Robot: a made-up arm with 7 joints.
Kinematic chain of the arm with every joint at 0, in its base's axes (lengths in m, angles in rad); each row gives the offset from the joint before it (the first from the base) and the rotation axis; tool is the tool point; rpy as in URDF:
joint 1: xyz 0 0 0.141 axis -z
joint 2: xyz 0 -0.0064 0.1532 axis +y
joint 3: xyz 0 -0.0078 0.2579 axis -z
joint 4: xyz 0 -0.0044 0.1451 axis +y
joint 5: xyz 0 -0.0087 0.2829 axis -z
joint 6: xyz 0 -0.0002 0.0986 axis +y
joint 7: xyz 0 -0.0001 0.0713 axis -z
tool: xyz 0 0 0 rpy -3.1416 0 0
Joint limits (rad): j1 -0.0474..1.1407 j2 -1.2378..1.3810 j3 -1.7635..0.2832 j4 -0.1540..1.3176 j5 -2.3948..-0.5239 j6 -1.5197..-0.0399 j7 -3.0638..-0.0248
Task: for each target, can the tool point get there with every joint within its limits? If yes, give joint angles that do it. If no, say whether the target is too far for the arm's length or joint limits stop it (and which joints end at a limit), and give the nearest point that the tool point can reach.
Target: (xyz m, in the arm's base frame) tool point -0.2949 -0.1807 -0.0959
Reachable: no: joint limits stop it (at a limit: joint 1, joint 2, joint 3, joint 4, joint 5, joint 6) | nearest point 0.0471 -0.5365 0.0317 | short by 0.510 m
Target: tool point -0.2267 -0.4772 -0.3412
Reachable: no: joint limits stop it (at a limit: joint 1, joint 2, joint 3, joint 4, joint 5) | nearest point 0.0589 -0.5623 -0.0020 | short by 0.451 m
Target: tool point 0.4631 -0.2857 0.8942
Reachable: yes | joints 0.5923 0.6025 -0.9386 0.3248 -0.9216 -1.1882 -2.5118
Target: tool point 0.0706 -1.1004 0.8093
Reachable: no: too far | nearest point 0.2024 -0.7282 0.6675 | short by 0.420 m
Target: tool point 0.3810 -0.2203 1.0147
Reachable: yes | joints 0.5167 0.3921 -0.3348 0.3081 -1.1265 -0.3098 -1.8532
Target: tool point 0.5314 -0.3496 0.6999
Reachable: yes | joints 0.4141 0.5693 0.0786 0.9148 -1.1098 -1.0158 -1.5535
